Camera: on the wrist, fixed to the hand. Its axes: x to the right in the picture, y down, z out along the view.
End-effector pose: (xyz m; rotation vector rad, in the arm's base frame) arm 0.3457 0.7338 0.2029 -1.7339 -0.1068 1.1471
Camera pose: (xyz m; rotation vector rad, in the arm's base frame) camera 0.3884 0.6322 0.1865 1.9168 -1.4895 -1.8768
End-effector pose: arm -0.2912 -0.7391 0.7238 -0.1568 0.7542 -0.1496
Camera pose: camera -0.3723 -0.7006 0.6578 0.3049 0.9306 1.4097
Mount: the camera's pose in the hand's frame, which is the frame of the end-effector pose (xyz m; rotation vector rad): -0.0216 0.0441 -0.1000 -0.1875 0.2253 1.5656
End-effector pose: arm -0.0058 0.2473 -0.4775 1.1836 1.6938 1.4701
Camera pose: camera -0.0734 0.1835 -0.4161 -1.8891 -0.3241 -1.9357
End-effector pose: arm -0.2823 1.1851 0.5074 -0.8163 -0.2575 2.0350
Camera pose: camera -0.2401 1.1298 0.4204 1.1395 -0.3629 -2.2774
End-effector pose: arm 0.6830 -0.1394 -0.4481 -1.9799 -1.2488 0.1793
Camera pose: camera 0.7521 -0.2200 -0.4144 -2.5877 0.6596 0.5603
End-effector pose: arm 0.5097 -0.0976 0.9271 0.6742 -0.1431 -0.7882
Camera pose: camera 0.5573 -0.0095 0.8783 0.2940 -0.3197 0.7691
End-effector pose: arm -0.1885 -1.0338 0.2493 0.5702 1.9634 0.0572
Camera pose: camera -0.2515 -0.9828 0.3257 1.8611 1.2208 1.2728
